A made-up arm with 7 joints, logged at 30 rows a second.
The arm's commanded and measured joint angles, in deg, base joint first. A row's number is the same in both.
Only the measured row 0 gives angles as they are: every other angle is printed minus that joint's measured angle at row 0.
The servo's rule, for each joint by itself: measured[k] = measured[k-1] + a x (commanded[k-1-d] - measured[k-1]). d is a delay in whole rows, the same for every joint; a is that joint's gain. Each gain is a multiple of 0.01, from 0.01 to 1. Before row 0 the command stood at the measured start. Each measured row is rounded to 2 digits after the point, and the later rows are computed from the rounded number. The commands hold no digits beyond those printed.
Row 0, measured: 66.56, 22.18, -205.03, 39.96, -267.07, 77.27, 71.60
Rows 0 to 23, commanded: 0.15, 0.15, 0.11, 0.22, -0.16, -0.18, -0.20; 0.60, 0.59, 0.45, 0.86, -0.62, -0.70, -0.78; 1.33, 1.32, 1.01, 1.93, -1.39, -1.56, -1.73; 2.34, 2.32, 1.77, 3.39, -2.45, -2.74, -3.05; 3.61, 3.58, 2.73, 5.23, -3.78, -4.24, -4.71; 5.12, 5.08, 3.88, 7.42, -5.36, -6.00, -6.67; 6.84, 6.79, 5.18, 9.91, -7.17, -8.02, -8.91; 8.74, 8.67, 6.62, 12.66, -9.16, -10.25, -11.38; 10.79, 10.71, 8.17, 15.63, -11.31, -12.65, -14.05; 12.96, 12.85, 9.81, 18.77, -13.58, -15.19, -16.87; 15.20, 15.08, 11.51, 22.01, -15.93, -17.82, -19.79; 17.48, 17.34, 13.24, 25.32, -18.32, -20.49, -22.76; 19.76, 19.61, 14.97, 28.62, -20.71, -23.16, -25.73; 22.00, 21.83, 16.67, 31.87, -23.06, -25.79, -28.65; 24.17, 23.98, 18.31, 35.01, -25.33, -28.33, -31.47; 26.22, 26.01, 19.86, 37.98, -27.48, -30.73, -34.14; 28.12, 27.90, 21.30, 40.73, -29.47, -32.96, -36.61; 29.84, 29.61, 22.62, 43.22, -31.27, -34.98, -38.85; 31.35, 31.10, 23.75, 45.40, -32.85, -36.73, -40.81; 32.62, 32.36, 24.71, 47.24, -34.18, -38.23, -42.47; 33.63, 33.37, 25.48, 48.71, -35.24, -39.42, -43.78; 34.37, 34.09, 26.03, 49.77, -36.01, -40.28, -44.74; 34.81, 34.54, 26.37, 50.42, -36.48, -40.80, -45.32; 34.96, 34.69, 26.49, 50.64, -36.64, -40.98, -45.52
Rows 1 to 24, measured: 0.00, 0.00, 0.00, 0.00, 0.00, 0.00, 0.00; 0.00, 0.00, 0.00, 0.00, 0.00, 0.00, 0.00; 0.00, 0.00, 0.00, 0.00, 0.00, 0.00, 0.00; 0.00, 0.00, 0.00, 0.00, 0.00, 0.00, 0.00; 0.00, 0.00, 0.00, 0.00, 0.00, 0.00, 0.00; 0.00, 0.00, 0.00, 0.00, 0.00, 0.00, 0.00; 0.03, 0.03, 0.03, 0.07, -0.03, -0.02, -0.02; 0.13, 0.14, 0.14, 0.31, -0.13, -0.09, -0.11; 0.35, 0.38, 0.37, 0.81, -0.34, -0.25, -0.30; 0.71, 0.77, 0.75, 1.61, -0.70, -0.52, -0.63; 1.23, 1.33, 1.28, 2.73, -1.22, -0.93, -1.12; 1.93, 2.08, 1.98, 4.18, -1.92, -1.49, -1.79; 2.81, 3.02, 2.84, 5.96, -2.81, -2.21, -2.64; 3.88, 4.15, 3.86, 8.04, -3.89, -3.09, -3.69; 5.12, 5.46, 5.02, 10.39, -5.15, -4.14, -4.93; 6.53, 6.94, 6.31, 12.99, -6.58, -5.36, -6.36; 8.09, 8.57, 7.71, 15.79, -8.17, -6.73, -7.97; 9.78, 10.32, 9.20, 18.74, -9.90, -8.24, -9.74; 11.58, 12.18, 10.76, 21.80, -11.74, -9.88, -11.66; 13.46, 14.11, 12.36, 24.92, -13.66, -11.63, -13.70; 15.39, 16.08, 13.97, 28.05, -15.64, -13.47, -15.83; 17.34, 18.07, 15.56, 31.13, -17.65, -15.37, -18.03; 19.28, 20.04, 17.11, 34.11, -19.66, -17.30, -20.26; 21.18, 21.95, 18.60, 36.93, -21.63, -19.24, -22.49
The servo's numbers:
d 6
a 0.18 0.20 0.27 0.31 0.17 0.11 0.12

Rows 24 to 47, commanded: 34.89, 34.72, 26.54, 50.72, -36.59, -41.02, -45.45; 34.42, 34.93, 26.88, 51.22, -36.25, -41.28, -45.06; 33.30, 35.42, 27.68, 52.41, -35.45, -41.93, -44.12; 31.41, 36.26, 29.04, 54.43, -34.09, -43.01, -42.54; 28.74, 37.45, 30.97, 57.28, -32.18, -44.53, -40.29; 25.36, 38.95, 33.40, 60.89, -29.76, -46.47, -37.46; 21.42, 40.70, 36.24, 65.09, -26.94, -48.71, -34.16; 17.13, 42.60, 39.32, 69.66, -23.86, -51.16, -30.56; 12.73, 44.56, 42.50, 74.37, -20.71, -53.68, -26.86; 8.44, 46.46, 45.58, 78.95, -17.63, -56.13, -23.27; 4.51, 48.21, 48.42, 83.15, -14.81, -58.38, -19.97; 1.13, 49.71, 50.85, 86.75, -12.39, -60.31, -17.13; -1.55, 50.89, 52.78, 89.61, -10.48, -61.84, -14.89; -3.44, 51.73, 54.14, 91.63, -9.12, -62.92, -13.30; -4.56, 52.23, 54.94, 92.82, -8.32, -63.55, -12.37; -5.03, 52.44, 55.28, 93.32, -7.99, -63.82, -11.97; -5.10, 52.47, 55.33, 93.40, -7.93, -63.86, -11.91; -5.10, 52.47, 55.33, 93.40, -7.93, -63.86, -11.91; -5.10, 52.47, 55.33, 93.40, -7.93, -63.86, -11.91; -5.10, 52.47, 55.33, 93.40, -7.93, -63.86, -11.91; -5.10, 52.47, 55.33, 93.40, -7.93, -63.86, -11.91; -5.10, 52.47, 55.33, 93.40, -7.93, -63.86, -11.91; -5.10, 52.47, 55.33, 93.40, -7.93, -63.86, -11.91; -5.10, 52.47, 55.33, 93.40, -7.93, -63.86, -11.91
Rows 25 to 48, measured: 23.01, 23.78, 19.99, 39.56, -23.54, -21.16, -24.69; 24.74, 25.50, 21.26, 41.94, -25.35, -23.04, -26.82; 26.34, 27.07, 22.40, 44.04, -27.03, -24.84, -28.86; 27.79, 28.47, 23.38, 45.82, -28.56, -26.54, -30.77; 29.05, 29.68, 24.19, 47.25, -29.91, -28.11, -32.52; 30.11, 30.68, 24.81, 48.30, -31.05, -29.53, -34.08; 30.97, 31.49, 25.28, 49.05, -31.99, -30.79, -35.44; 31.59, 32.18, 25.71, 49.72, -32.71, -31.94, -36.59; 31.90, 32.83, 26.24, 50.55, -33.18, -33.04, -37.49; 31.81, 33.52, 27.00, 51.75, -33.33, -34.14, -38.10; 31.26, 34.31, 28.07, 53.46, -33.13, -35.28, -38.36; 30.20, 35.24, 29.51, 55.76, -32.56, -36.51, -38.25; 28.62, 36.33, 31.33, 58.65, -31.60, -37.85, -37.76; 26.55, 37.58, 33.49, 62.06, -30.28, -39.31, -36.90; 24.06, 38.98, 35.92, 65.88, -28.65, -40.89, -35.70; 21.25, 40.48, 38.53, 69.93, -26.78, -42.57, -34.21; 18.24, 42.03, 41.20, 74.03, -24.75, -44.31, -32.50; 15.16, 43.57, 43.81, 77.97, -22.65, -46.07, -30.66; 12.15, 45.03, 46.23, 81.58, -20.58, -47.80, -28.77; 9.34, 46.37, 48.37, 84.70, -18.63, -49.46, -26.91; 6.84, 47.54, 50.14, 87.22, -16.88, -51.01, -25.17; 4.70, 48.52, 51.53, 89.11, -15.37, -52.42, -23.59; 2.94, 49.31, 52.56, 90.44, -14.11, -53.68, -22.19; 1.49, 49.94, 53.31, 91.36, -13.06, -54.80, -20.96
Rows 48 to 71, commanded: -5.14, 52.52, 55.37, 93.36, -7.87, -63.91, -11.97; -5.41, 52.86, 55.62, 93.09, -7.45, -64.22, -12.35; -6.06, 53.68, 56.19, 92.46, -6.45, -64.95, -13.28; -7.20, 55.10, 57.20, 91.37, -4.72, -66.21, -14.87; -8.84, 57.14, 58.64, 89.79, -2.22, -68.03, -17.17; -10.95, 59.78, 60.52, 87.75, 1.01, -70.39, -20.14; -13.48, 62.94, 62.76, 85.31, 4.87, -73.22, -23.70; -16.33, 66.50, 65.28, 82.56, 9.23, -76.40, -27.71; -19.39, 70.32, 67.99, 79.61, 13.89, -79.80, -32.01; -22.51, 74.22, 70.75, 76.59, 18.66, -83.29, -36.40; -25.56, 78.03, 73.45, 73.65, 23.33, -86.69, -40.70; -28.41, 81.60, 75.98, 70.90, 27.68, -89.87, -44.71; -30.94, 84.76, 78.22, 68.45, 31.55, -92.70, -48.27; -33.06, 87.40, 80.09, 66.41, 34.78, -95.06, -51.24; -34.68, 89.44, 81.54, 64.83, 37.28, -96.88, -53.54; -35.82, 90.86, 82.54, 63.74, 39.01, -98.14, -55.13; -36.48, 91.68, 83.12, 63.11, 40.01, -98.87, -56.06; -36.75, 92.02, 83.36, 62.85, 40.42, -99.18, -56.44; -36.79, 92.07, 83.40, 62.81, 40.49, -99.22, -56.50; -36.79, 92.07, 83.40, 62.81, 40.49, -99.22, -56.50; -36.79, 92.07, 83.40, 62.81, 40.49, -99.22, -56.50; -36.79, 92.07, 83.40, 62.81, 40.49, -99.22, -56.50; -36.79, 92.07, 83.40, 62.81, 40.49, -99.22, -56.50; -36.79, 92.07, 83.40, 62.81, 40.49, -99.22, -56.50
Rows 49 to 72, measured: 0.30, 50.45, 53.86, 91.99, -12.19, -55.80, -19.87; -0.67, 50.85, 54.26, 92.43, -11.47, -56.69, -18.91; -1.47, 51.17, 54.55, 92.73, -10.87, -57.48, -18.07; -2.12, 51.43, 54.76, 92.94, -10.37, -58.18, -17.33; -2.66, 51.64, 54.91, 93.08, -9.96, -58.80, -16.68; -3.10, 51.81, 55.02, 93.18, -9.61, -59.36, -16.11; -3.47, 51.95, 55.11, 93.24, -9.31, -59.86, -15.61; -3.82, 52.13, 55.25, 93.19, -8.99, -60.34, -15.22; -4.22, 52.44, 55.50, 92.96, -8.56, -60.85, -14.99; -4.76, 52.97, 55.96, 92.47, -7.91, -61.44, -14.98; -5.49, 53.80, 56.68, 91.64, -6.94, -62.16, -15.24; -6.47, 55.00, 57.72, 90.43, -5.59, -63.07, -15.83; -7.73, 56.59, 59.08, 88.84, -3.81, -64.19, -16.77; -9.28, 58.57, 60.75, 86.89, -1.59, -65.53, -18.08; -11.10, 60.92, 62.70, 84.63, 1.04, -67.10, -19.75; -13.15, 63.58, 64.87, 82.14, 4.04, -68.88, -21.75; -15.38, 66.47, 67.19, 79.51, 7.32, -70.84, -24.02; -17.73, 69.50, 69.56, 76.84, 10.78, -72.93, -26.50; -20.11, 72.55, 71.90, 74.24, 14.31, -75.10, -29.11; -22.44, 75.52, 74.11, 71.81, 17.79, -77.30, -31.77; -24.64, 78.30, 76.12, 69.65, 21.10, -79.45, -34.38; -26.65, 80.81, 77.85, 67.82, 24.14, -81.51, -36.87; -28.42, 82.98, 79.27, 66.36, 26.84, -83.42, -39.17; -29.92, 84.79, 80.37, 65.27, 29.15, -85.15, -41.24
